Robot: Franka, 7 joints.
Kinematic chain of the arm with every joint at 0, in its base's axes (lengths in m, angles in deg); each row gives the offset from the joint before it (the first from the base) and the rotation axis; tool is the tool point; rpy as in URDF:
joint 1: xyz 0 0 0.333 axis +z
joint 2: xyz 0 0 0 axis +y
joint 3: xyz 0 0 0.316 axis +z
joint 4: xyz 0.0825 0 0 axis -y
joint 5: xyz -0.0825 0 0.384 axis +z
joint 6: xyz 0 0 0 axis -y
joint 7: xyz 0.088 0 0 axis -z
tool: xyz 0 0 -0.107 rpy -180 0 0
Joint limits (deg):
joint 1: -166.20..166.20
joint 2: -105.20..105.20
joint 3: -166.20..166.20
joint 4: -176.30..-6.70
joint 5: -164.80..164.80
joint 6: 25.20..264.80
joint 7: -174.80..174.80
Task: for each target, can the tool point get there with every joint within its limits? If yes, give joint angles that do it. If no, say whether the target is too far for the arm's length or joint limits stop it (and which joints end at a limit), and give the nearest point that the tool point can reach.
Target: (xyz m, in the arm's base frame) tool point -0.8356 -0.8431 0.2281
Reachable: no: too far | nearest point -0.6016 -0.6070 0.2575 | short by 0.334 m
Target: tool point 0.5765 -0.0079 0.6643
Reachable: yes | joints -47.97 11.94 60.57 -105.39 28.87 223.49 -94.17
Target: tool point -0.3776 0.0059 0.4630
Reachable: yes | joints -75.41 41.45 -133.59 -141.84 -102.10 221.81 -20.14
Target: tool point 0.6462 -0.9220 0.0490
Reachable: no: too far | nearest point 0.4774 -0.6812 0.1232 | short by 0.303 m
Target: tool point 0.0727 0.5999 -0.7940
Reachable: no: too far | nearest point 0.0543 0.4478 -0.3336 | short by 0.485 m
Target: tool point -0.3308 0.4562 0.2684
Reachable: yes | joints -2.20 -65.28 125.25 -90.58 -40.22 56.18 64.14
